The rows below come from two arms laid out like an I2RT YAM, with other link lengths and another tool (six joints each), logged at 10 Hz.
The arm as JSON. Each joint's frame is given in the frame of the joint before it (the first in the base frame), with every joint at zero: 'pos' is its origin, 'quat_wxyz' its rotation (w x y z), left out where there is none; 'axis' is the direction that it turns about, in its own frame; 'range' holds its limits. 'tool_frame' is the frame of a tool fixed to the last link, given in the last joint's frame.
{
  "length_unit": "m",
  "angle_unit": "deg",
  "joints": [
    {
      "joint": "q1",
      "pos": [
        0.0,
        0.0,
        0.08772
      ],
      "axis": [
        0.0,
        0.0,
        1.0
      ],
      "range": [
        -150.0,
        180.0
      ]
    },
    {
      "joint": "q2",
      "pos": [
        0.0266,
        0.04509,
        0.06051
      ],
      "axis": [
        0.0,
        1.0,
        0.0
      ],
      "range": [
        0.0,
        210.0
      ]
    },
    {
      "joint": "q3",
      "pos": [
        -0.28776,
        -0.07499,
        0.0
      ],
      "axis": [
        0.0,
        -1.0,
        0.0
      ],
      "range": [
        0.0,
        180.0
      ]
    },
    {
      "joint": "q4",
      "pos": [
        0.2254,
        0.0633,
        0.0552
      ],
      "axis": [
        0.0,
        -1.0,
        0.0
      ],
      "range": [
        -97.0,
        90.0
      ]
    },
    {
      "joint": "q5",
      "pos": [
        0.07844,
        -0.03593,
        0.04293
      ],
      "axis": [
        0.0,
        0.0,
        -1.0
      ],
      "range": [
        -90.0,
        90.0
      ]
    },
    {
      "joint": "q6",
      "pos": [
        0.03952,
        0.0,
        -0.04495
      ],
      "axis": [
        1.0,
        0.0,
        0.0
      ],
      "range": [
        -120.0,
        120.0
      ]
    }
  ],
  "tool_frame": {
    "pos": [
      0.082,
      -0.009,
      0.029
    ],
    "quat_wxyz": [
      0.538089,
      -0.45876,
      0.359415,
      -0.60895
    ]
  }
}
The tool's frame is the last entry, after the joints.
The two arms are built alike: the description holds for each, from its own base.
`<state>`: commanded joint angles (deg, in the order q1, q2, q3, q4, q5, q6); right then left.
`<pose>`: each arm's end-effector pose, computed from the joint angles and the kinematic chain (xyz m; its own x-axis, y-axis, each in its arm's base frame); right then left.
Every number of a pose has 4 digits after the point.
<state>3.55 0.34 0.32 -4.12 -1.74 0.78 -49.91 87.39 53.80 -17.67 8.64 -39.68</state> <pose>0.1661 0.0021 0.2174 0.1024 -0.9824 0.1559 0.2699 -0.1234 -0.9550 0.2360 -0.2948 0.2170 -0.1472 -0.8205 0.5524 -0.8037 -0.2263 -0.5504</pose>
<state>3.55 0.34 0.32 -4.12 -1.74 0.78 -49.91 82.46 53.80 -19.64 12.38 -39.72</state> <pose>0.1661 0.0021 0.2174 0.1024 -0.9824 0.1559 0.2699 -0.1234 -0.9550 0.2221 -0.2906 0.2421 -0.1773 -0.7719 0.6105 -0.8161 -0.2314 -0.5296</pose>
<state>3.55 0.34 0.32 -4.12 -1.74 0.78 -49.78 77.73 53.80 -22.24 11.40 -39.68</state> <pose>0.1661 0.0021 0.2174 0.1024 -0.9824 0.1559 0.2699 -0.1234 -0.9550 0.2151 -0.2779 0.2623 -0.1880 -0.7620 0.6197 -0.7944 -0.2530 -0.5521</pose>
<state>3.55 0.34 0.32 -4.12 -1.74 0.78 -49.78 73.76 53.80 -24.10 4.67 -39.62</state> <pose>0.1661 0.0021 0.2174 0.1024 -0.9824 0.1559 0.2699 -0.1234 -0.9550 0.2182 -0.2595 0.2787 -0.1770 -0.7927 0.5834 -0.7198 -0.3000 -0.6260</pose>
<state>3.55 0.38 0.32 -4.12 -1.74 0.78 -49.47 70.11 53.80 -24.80 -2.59 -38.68</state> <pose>0.1661 0.0021 0.2173 0.1025 -0.9824 0.1559 0.2692 -0.1235 -0.9551 0.2238 -0.2402 0.2972 -0.1673 -0.8214 0.5453 -0.6195 -0.3427 -0.7062</pose>
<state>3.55 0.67 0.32 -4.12 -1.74 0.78 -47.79 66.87 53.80 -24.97 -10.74 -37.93</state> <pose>0.1665 0.0021 0.2166 0.1033 -0.9824 0.1557 0.2644 -0.1238 -0.9564 0.2351 -0.2135 0.3158 -0.1155 -0.8544 0.5066 -0.4895 -0.3949 -0.7775</pose>
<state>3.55 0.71 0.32 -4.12 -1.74 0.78 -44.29 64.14 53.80 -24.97 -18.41 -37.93</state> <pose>0.1665 0.0021 0.2165 0.1034 -0.9824 0.1557 0.2637 -0.1238 -0.9566 0.2493 -0.1789 0.3325 -0.0143 -0.8759 0.4823 -0.3454 -0.4483 -0.8245</pose>
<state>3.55 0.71 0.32 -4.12 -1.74 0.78 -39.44 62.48 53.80 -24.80 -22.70 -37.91</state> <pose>0.1665 0.0021 0.2165 0.1034 -0.9824 0.1557 0.2637 -0.1238 -0.9566 0.2622 -0.1454 0.3432 0.0890 -0.8755 0.4750 -0.2337 -0.4820 -0.8445</pose>
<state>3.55 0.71 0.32 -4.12 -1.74 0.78 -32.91 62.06 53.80 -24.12 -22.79 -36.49</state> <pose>0.1665 0.0021 0.2165 0.1034 -0.9824 0.1557 0.2637 -0.1238 -0.9566 0.2766 -0.1149 0.3473 0.1695 -0.8671 0.4684 -0.1668 -0.4936 -0.8535</pose>
